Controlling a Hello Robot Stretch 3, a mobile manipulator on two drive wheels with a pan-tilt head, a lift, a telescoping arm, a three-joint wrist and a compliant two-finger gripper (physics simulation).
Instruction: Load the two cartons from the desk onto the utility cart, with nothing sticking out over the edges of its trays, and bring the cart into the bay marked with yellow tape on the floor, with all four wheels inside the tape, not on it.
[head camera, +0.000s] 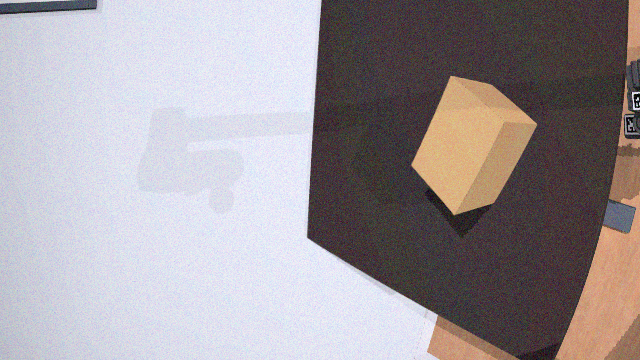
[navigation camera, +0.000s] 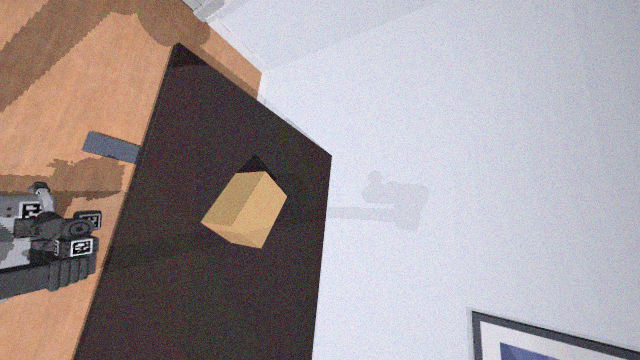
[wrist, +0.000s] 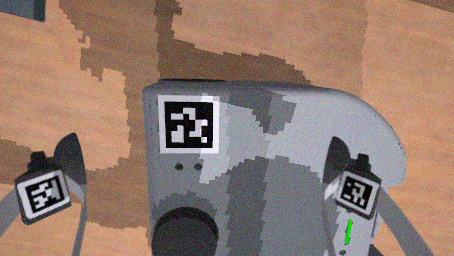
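Places are measured from the robot's base along level axes (x ahead, y left, z up), in metres.
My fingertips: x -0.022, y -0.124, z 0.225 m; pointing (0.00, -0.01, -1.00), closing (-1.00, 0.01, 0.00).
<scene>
Behind a point stands the place of what it marks.
A tan carton (head camera: 460, 145) {x 0.015, y -0.393, z 0.838 m} (navigation camera: 252, 210) {x 0.013, y -0.368, z 0.838 m} stands on the dark desk (head camera: 370, 175) {x 0.076, y -0.733, z 0.720 m} (navigation camera: 225, 300) {x -0.233, y -0.385, z 0.720 m}, a little in from its near end. A second carton does not show. The utility cart and the yellow tape do not show. My gripper (wrist: 209, 154) {x -0.022, y -0.124, z 0.225 m} is open and empty in the wrist view, its two fingers wide apart above my own grey base (wrist: 245, 120). Dark wrist parts with square markers show at the left of the navigation view and at the right edge of the head view, beside the desk's long edge and apart from the carton.
A blue-grey bar (head camera: 619, 216) (navigation camera: 111, 147) (wrist: 22, 7) lies low by the desk's long edge, over the wooden floor (head camera: 595, 300) {x 0.549, y -0.359, z 0.000 m} (navigation camera: 115, 90) {x 0.499, y -0.335, z 0.000 m} (wrist: 280, 25). A white wall (head camera: 150, 280) {x 0.311, y -1.049, z 1.163 m} (navigation camera: 475, 125) {x 0.319, y -1.051, z 1.335 m} runs along the desk's far side. A dark-framed picture (head camera: 50, 7) {x -0.343, y -0.889, z 1.403 m} (navigation camera: 477, 340) {x -0.413, y -0.874, z 1.302 m} hangs on it.
</scene>
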